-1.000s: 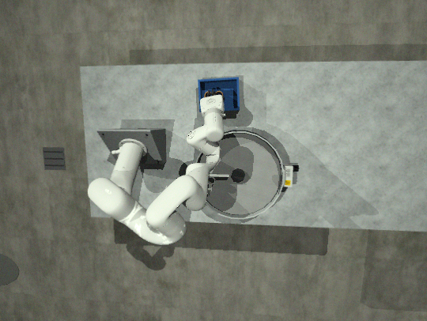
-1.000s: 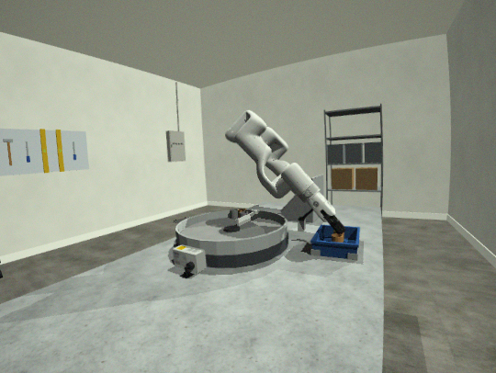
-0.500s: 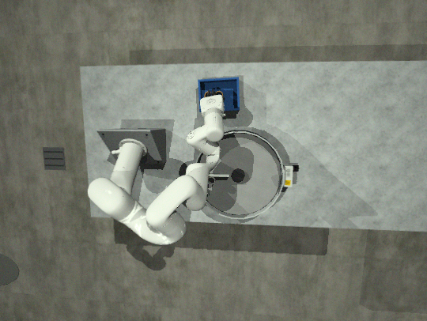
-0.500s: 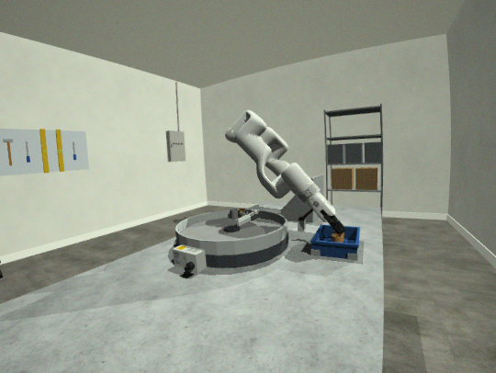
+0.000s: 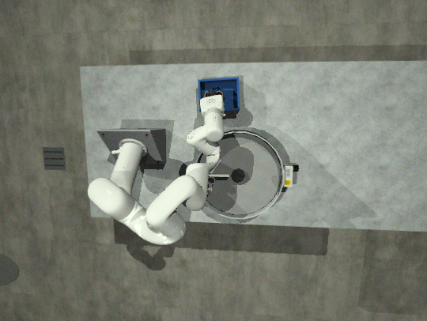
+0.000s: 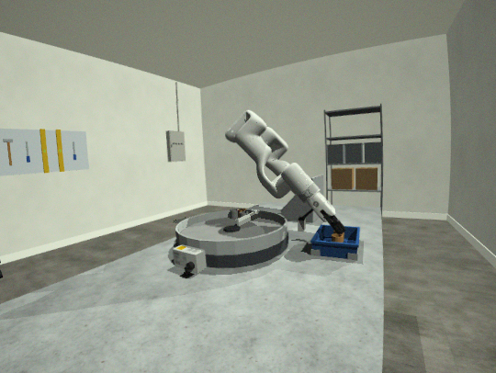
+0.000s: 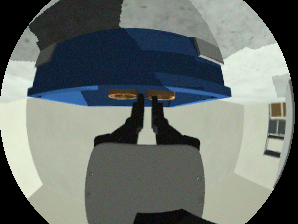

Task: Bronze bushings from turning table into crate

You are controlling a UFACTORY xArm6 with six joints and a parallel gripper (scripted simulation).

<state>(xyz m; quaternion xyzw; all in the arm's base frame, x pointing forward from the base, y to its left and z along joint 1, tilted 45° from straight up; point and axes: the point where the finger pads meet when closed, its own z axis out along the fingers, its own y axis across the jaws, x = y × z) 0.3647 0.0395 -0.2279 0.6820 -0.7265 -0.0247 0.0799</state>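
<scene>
Now: hand 4 cm above the blue crate and 3 cm short of it. Round my hand: round turning table 39 cm to the right, 7 cm ahead, 1 cm below.
</scene>
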